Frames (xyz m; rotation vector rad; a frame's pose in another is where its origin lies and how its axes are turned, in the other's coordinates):
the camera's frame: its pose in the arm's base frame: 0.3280 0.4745 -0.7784 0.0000 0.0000 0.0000
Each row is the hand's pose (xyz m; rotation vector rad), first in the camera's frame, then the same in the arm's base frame.
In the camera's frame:
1: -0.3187 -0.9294 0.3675 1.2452 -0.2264 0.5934
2: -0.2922 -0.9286 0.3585 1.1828 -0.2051 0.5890
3: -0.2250 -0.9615 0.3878 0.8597 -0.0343 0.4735
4: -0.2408 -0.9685 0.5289 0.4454 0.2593 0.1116
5: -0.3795 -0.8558 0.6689 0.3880 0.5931 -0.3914
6: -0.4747 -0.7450 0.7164 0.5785 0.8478 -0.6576
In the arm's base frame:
1: 0.0093 -0.4549 -0.4109 1.2452 -0.2264 0.5934
2: 0.0358 -0.4541 -0.4199 1.1828 -0.2051 0.5890
3: 0.1030 -0.4870 -0.3906 0.8597 -0.0343 0.4735
4: 0.0872 -0.4940 -0.2495 0.4454 0.2593 0.1116
5: -0.0515 -0.3813 -0.1095 0.3880 0.5931 -0.3914
6: -0.1467 -0.2705 -0.0620 0.5785 0.8478 -0.6576

